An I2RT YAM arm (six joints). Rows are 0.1 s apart.
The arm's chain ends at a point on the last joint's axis. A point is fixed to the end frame.
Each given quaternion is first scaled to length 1.
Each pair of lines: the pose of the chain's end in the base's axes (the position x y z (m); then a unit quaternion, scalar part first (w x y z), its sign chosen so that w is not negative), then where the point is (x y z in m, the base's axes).
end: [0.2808 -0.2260 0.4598 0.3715 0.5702 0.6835 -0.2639]
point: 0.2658 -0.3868 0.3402
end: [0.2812 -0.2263 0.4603 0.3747 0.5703 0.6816 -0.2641]
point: 0.2668 -0.3877 0.3414
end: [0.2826 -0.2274 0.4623 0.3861 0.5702 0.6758 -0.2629]
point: 0.2707 -0.3905 0.3455
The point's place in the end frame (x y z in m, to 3 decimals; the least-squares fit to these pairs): 0.004 -0.056 0.193
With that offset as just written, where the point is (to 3 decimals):
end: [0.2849 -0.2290 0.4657 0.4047 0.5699 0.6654 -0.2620]
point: 0.277 -0.395 0.353
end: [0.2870 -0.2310 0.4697 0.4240 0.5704 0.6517 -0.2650]
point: 0.281 -0.401 0.362
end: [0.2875 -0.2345 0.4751 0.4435 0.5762 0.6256 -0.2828]
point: 0.278 -0.409 0.377
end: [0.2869 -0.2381 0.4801 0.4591 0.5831 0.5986 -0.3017]
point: 0.271 -0.417 0.390
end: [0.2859 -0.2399 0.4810 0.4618 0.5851 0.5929 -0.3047]
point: 0.269 -0.420 0.393
